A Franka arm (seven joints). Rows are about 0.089 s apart.
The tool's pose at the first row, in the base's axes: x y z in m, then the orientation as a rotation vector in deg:
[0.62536 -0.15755 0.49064 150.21 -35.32 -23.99]
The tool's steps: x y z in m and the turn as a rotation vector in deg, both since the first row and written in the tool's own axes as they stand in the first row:
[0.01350 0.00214 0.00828 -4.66 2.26 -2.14]
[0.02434 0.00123 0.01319 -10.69 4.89 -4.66]
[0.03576 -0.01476 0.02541 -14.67 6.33 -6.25]
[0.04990 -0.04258 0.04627 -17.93 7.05 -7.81]
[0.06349 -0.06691 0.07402 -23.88 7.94 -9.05]
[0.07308 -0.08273 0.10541 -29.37 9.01 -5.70]
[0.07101 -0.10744 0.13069 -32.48 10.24 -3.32]
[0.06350 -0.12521 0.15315 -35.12 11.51 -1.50]
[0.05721 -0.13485 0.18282 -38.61 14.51 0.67]
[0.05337 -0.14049 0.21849 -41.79 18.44 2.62]
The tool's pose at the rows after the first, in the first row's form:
[0.63307 -0.16843 0.48183 146.74 -30.21 -22.58]
[0.64084 -0.17446 0.47507 141.95 -24.22 -21.07]
[0.65172 -0.17080 0.45498 138.67 -20.57 -20.44]
[0.66589 -0.16157 0.42146 136.01 -17.47 -20.55]
[0.67577 -0.15714 0.38366 130.62 -13.98 -20.81]
[0.67784 -0.15893 0.34732 124.36 -16.00 -19.55]
[0.67537 -0.14590 0.31449 120.65 -17.44 -18.00]
[0.66682 -0.13503 0.28831 117.54 -18.31 -16.49]
[0.65374 -0.13371 0.25932 113.45 -18.77 -13.10]
[0.63910 -0.13876 0.22648 109.60 -18.77 -8.77]

